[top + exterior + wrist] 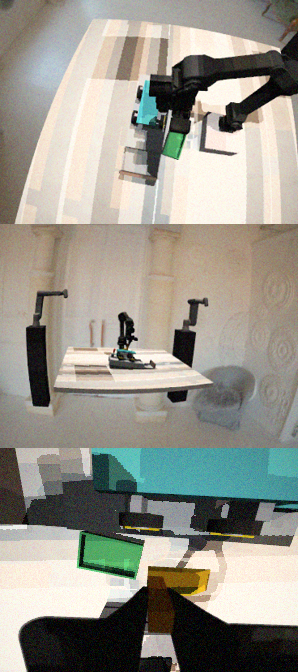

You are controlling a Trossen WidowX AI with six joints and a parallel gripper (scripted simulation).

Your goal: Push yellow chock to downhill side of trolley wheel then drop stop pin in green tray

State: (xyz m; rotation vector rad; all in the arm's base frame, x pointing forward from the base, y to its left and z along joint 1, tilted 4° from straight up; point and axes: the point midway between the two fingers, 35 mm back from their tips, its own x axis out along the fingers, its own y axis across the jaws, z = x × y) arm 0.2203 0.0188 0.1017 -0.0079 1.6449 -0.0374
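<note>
The red-headed stop pin lies 15 cm to the right of my gripper tip, 9 cm ahead of it and 3 cm below it. Also, from my gripper tip: teal trolley 11 cm ahead, 5 cm below, 4 cm to the right; then green tray 17 cm below, 8 cm to the left, 1 cm behind; then yellow chock 2 cm to the right, 1 cm below.
</note>
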